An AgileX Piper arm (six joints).
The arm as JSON. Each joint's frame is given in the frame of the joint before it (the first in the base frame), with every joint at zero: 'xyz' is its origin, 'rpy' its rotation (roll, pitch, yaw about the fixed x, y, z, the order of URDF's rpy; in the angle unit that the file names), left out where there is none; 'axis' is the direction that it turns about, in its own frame. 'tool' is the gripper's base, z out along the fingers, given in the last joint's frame.
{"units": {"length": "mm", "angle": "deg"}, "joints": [
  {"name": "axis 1", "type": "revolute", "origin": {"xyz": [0.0, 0.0, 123.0]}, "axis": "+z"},
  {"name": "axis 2", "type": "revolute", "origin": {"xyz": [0.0, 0.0, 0.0]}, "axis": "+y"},
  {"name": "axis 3", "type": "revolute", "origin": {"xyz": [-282.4, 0.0, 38.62]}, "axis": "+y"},
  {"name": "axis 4", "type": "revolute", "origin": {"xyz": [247.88, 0.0, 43.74]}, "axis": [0.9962, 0.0, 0.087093]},
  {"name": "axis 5", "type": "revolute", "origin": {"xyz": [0.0, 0.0, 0.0]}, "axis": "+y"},
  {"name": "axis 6", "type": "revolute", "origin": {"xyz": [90.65, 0.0, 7.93]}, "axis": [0.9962, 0.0, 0.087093]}
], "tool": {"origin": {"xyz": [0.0, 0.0, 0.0], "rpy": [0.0, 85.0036, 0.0]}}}
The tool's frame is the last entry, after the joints.
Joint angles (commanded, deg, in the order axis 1, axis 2, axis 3, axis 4, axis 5, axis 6), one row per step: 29.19, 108.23, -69.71, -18.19, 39.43, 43.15; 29.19, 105.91, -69.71, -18.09, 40.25, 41.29; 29.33, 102.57, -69.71, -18.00, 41.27, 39.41; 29.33, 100.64, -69.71, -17.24, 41.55, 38.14; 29.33, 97.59, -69.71, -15.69, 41.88, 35.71; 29.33, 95.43, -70.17, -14.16, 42.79, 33.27; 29.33, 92.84, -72.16, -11.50, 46.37, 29.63; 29.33, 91.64, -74.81, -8.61, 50.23, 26.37; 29.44, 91.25, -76.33, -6.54, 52.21, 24.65; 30.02, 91.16, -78.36, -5.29, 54.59, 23.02; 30.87, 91.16, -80.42, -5.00, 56.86, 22.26; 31.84, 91.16, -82.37, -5.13, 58.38, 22.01; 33.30, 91.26, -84.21, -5.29, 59.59, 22.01; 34.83, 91.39, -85.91, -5.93, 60.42, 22.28; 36.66, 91.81, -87.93, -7.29, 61.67, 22.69; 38.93, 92.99, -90.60, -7.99, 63.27, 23.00; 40.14, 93.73, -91.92, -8.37, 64.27, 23.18; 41.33, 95.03, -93.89, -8.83, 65.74, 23.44
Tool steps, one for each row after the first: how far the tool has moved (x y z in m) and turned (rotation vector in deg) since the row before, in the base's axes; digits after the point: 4 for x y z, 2 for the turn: -0.0030, -0.0019, 0.0147, 0.00, -1.34, 1.45; -0.0055, -0.0024, 0.0209, 0.33, -2.10, 1.54; -0.0035, -0.0012, 0.0119, 0.82, -1.15, 0.73; -0.0063, -0.0019, 0.0184, 1.43, -1.81, 1.44; -0.0049, -0.0013, 0.0146, 0.86, -1.03, 1.36; -0.0071, -0.0017, 0.0225, 0.77, -0.17, 1.59; -0.0044, 0.0006, 0.0172, 0.78, 0.87, 1.50; -0.0025, 0.0020, 0.0083, 0.91, 0.78, 0.97; -0.0025, 0.0041, 0.0090, 0.19, 0.55, 1.58; -0.0026, 0.0045, 0.0089, -0.21, 0.18, 1.29; -0.0023, 0.0050, 0.0089, 0.00, -0.49, 1.07; -0.0035, 0.0076, 0.0080, 0.15, -0.54, 1.36; -0.0034, 0.0075, 0.0074, 0.01, -0.92, 1.23; -0.0035, 0.0085, 0.0072, -0.71, -1.00, 1.32; -0.0035, 0.0131, 0.0055, -0.46, -0.28, 1.77; -0.0020, 0.0070, 0.0016, -0.47, 0.12, 0.89; -0.0005, 0.0082, 0.0011, -0.73, 0.36, 0.72
